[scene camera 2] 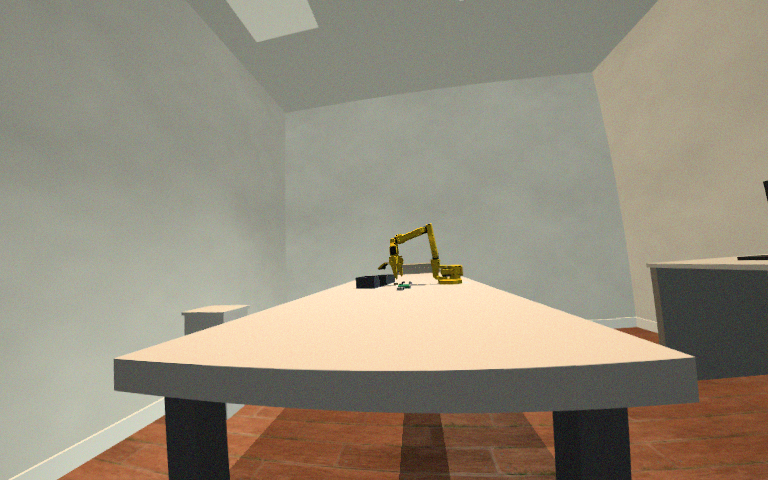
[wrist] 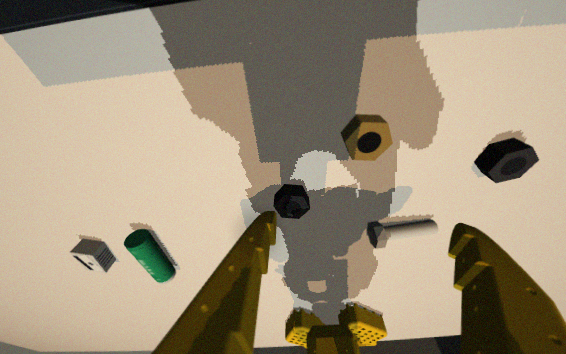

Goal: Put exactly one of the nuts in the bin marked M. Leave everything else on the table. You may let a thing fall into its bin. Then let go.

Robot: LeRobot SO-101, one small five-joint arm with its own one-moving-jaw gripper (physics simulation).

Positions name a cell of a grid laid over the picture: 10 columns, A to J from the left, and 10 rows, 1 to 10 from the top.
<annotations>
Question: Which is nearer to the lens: the green cylinder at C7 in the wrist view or the black nut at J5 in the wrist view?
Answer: The black nut.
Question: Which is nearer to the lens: the brass-coloured nut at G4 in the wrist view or the black nut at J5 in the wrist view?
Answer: The brass-coloured nut.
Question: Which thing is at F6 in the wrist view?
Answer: A black nut.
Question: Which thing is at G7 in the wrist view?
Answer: A bolt.
</annotations>
